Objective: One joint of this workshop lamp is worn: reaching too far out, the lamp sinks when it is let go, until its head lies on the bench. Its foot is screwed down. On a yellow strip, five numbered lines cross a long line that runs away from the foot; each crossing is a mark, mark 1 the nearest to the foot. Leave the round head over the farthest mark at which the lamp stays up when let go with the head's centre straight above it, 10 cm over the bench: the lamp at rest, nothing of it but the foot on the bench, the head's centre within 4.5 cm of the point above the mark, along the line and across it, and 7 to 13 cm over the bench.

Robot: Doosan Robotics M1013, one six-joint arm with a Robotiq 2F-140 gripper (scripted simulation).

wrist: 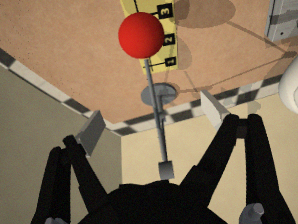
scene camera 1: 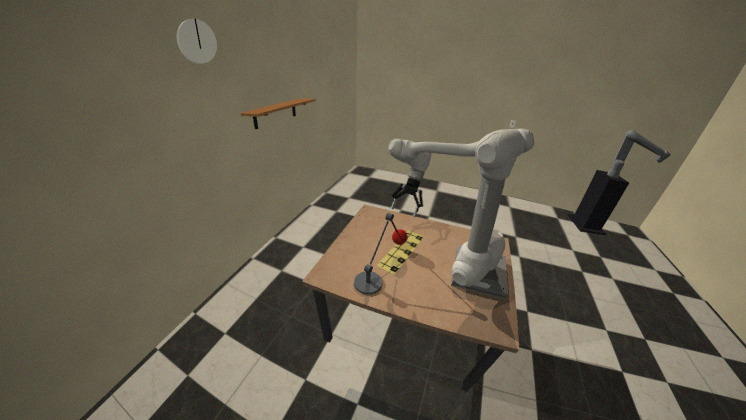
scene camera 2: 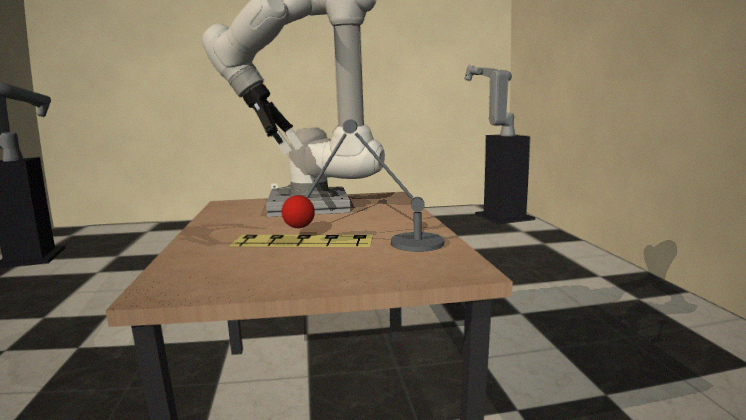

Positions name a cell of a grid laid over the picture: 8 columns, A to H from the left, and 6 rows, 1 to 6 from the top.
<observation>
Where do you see a red round head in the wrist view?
D1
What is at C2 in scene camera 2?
The gripper.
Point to a red round head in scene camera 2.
At D4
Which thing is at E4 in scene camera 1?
A yellow strip.
</observation>
